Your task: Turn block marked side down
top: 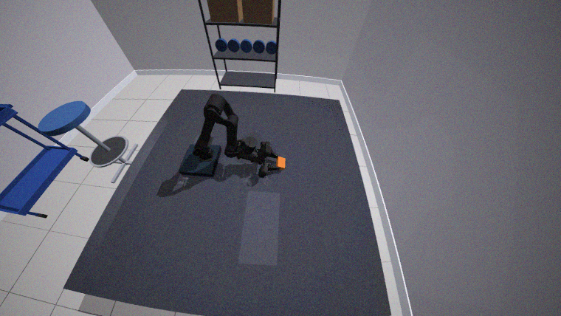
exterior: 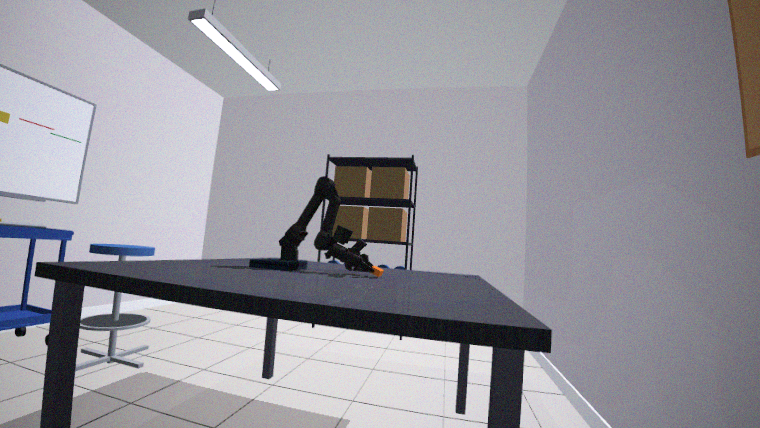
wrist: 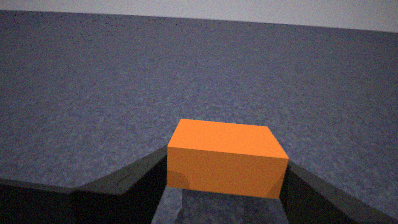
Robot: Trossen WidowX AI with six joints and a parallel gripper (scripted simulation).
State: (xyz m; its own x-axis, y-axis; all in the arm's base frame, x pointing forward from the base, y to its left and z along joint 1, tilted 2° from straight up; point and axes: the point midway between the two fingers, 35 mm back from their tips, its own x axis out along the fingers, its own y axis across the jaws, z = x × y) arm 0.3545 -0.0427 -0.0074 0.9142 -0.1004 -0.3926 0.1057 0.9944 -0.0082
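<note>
My gripper tip is 10 mm above the block.
</note>
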